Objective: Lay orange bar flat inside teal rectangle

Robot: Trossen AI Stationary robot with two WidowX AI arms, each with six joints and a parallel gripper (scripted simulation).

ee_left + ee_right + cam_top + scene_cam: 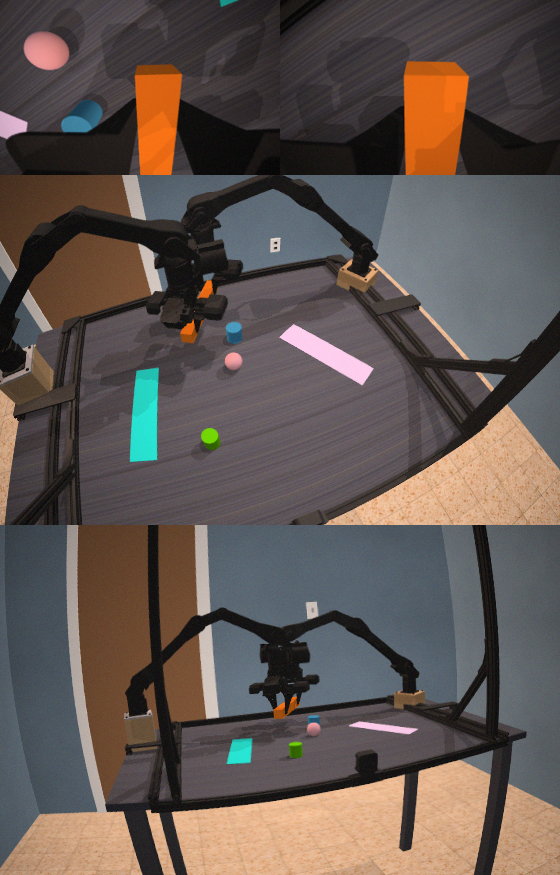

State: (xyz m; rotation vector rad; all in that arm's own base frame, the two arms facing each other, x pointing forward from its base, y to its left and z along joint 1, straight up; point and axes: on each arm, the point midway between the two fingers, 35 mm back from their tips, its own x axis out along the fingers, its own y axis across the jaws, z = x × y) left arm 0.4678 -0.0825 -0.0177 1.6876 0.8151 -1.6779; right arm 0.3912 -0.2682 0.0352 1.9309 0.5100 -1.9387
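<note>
Right now my right hand is 6 cm past the orange bar, 4 cm to the right of it and 3 cm above it. From my right hand the other things lie so: blue cylinder (14 cm behind, 8 cm below, 2 cm to the right); then lavender rectangle (28 cm behind, 21 cm to the right, 9 cm below); then pink ball (22 cm behind, 7 cm below, 2 cm to the left).
Now: the orange bar 60 mm ahead of my left hand, 40 mm to the right of it and 30 mm below it. Round my left hand: teal rectangle 170 mm to the left, 130 mm behind, 90 mm below; blue cylinder 100 mm to the right, 70 mm below, 10 mm behind; pink ball 100 mm behind, 70 mm to the right, 70 mm below.
</note>
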